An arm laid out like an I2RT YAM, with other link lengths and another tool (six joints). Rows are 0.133 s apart.
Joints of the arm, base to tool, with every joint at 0 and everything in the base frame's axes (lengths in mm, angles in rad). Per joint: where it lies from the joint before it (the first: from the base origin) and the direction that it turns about. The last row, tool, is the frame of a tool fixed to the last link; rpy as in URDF.
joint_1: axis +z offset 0 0 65.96
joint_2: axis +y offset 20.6 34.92 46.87
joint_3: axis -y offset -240.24 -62.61 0
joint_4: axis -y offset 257.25 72.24 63
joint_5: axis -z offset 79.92 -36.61 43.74
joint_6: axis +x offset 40.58 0 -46.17
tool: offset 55 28 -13 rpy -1.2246 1.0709 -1.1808
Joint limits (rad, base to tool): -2.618..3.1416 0..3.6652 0..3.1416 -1.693..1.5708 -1.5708..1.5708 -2.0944..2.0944
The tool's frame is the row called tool.
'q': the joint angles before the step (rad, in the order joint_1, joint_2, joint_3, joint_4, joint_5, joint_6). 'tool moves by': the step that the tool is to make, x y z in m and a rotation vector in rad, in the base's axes. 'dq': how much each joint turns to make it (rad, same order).
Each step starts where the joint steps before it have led.
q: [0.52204 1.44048 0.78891 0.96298 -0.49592 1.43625]
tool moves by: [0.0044 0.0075 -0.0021 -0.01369 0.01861 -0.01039]
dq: [0.01545 0.02063 0.02530 -0.03284 0.02400 -0.01115]
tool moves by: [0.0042 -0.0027 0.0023 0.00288 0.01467 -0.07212]
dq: [0.00320 -0.01847 -0.00089 -0.03374 0.07521 -0.01195]
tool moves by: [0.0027 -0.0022 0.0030 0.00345 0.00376 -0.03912]
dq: [-0.00063 -0.00986 0.00417 -0.01761 0.03842 -0.00578]
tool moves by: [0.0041 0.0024 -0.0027 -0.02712 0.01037 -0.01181]
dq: [0.00008 0.00766 0.01585 -0.03855 0.00712 -0.02165]
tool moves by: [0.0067 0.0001 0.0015 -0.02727 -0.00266 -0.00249]
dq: [-0.01321 0.01257 0.03195 -0.03917 -0.01595 -0.02333]
